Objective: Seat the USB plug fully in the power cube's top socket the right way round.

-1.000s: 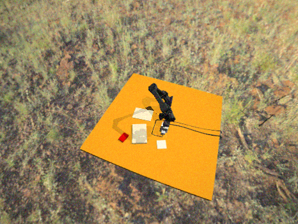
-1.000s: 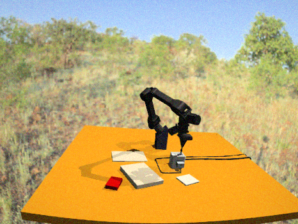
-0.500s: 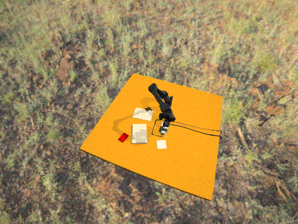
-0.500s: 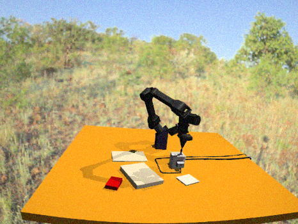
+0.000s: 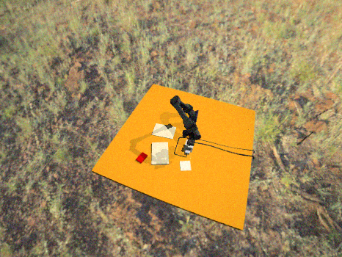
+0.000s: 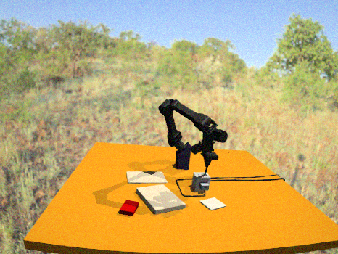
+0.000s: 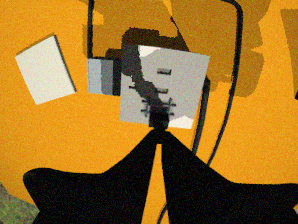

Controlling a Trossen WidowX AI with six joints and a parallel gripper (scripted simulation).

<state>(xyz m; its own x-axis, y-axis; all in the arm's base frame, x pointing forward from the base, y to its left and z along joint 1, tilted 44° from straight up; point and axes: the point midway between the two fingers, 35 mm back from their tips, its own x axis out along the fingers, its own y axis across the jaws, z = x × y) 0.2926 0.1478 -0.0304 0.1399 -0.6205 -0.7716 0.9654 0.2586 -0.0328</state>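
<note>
Right now my gripper tip is 2 cm above the black USB plug. From my gripper tip the other things lie so: red block (31 cm ahead, 34 cm to the right, 11 cm below); then white tile (18 cm ahead, 3 cm to the left, 12 cm below); then thick white slab (19 cm ahead, 22 cm to the right, 11 cm below).
</note>
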